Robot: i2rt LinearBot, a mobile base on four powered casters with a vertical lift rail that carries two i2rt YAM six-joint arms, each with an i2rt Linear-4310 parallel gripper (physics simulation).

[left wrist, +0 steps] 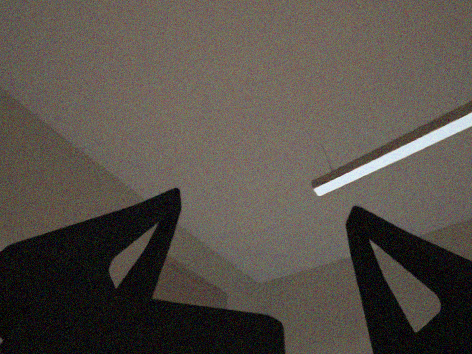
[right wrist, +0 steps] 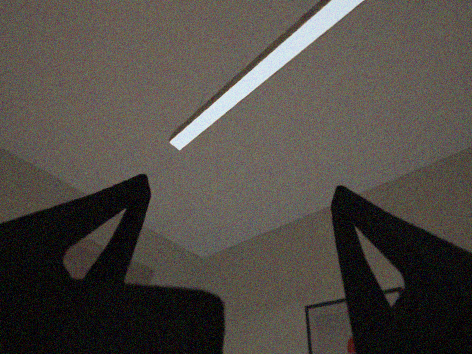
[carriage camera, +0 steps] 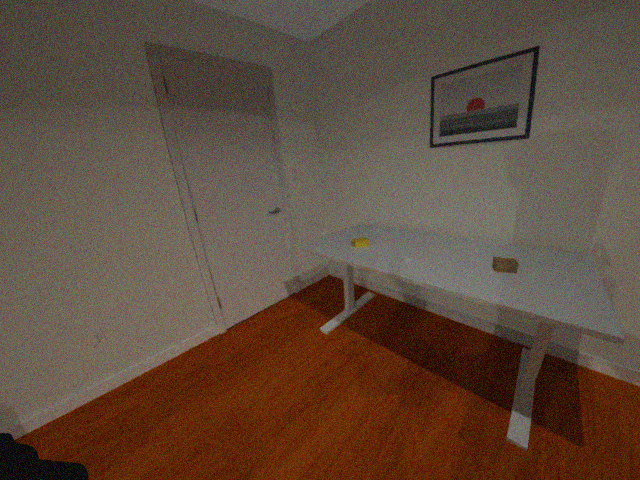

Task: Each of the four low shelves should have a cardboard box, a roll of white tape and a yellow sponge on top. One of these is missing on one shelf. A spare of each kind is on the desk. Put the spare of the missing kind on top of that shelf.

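Places are measured from the left arm's base along level axes (x ahead, y left, z up), in millimetres.
Pixels of known places: left gripper, fingertip midpoint: (left wrist: 263,206); right gripper, fingertip midpoint: (right wrist: 239,189).
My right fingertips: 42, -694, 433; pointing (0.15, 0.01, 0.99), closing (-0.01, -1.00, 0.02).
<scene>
Ahead of a thing's pixels: the offset from my right fingertips to its middle, as dx, dy, dz. "pt": to the spot under its first point. Level surfaces: height alone.
A white desk @(dz -561) (carriage camera: 449,263) stands against the wall at the right of the carriage camera view. A yellow sponge @(+1351, +158, -539) (carriage camera: 360,242) lies near its far left end. A small brown cardboard box @(+848, -475, -536) (carriage camera: 505,265) sits toward its right part. A faint pale patch shows between them, too indistinct to tell whether it is the white tape roll. The low shelves do not show in these views. My left gripper (left wrist: 263,206) is open and empty, pointing up at the ceiling. My right gripper (right wrist: 239,189) is open and empty, also pointing up at the ceiling. Both are away from the desk.
A door (carriage camera: 232,196) is in the wall at the left, and a framed picture (carriage camera: 480,129) hangs above the desk. The desk's legs @(pt +1563, +236, -1001) (carriage camera: 349,286) have long feet on the wooden floor @(dz -1281) (carriage camera: 289,392). A black part of my left arm (carriage camera: 36,462) shows at the lower left.
</scene>
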